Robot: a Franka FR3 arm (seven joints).
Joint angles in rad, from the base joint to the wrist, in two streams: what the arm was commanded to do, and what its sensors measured. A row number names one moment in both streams.
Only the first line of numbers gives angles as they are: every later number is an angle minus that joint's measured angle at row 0.
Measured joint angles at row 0: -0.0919 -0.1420 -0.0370 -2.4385 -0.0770 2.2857 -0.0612
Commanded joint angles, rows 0 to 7: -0.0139 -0.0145 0.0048 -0.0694 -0.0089 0.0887 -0.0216; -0.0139 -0.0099 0.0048 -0.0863 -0.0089 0.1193 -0.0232; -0.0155 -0.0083 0.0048 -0.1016 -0.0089 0.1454 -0.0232; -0.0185 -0.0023 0.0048 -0.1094 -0.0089 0.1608 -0.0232; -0.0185 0.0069 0.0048 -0.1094 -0.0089 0.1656 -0.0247; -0.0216 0.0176 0.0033 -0.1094 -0.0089 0.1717 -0.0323; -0.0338 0.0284 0.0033 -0.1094 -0.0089 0.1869 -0.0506; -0.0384 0.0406 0.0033 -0.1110 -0.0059 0.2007 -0.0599
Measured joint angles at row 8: -0.0090 0.0149 -0.0006 -0.0921 0.0000 0.1398 -0.0183
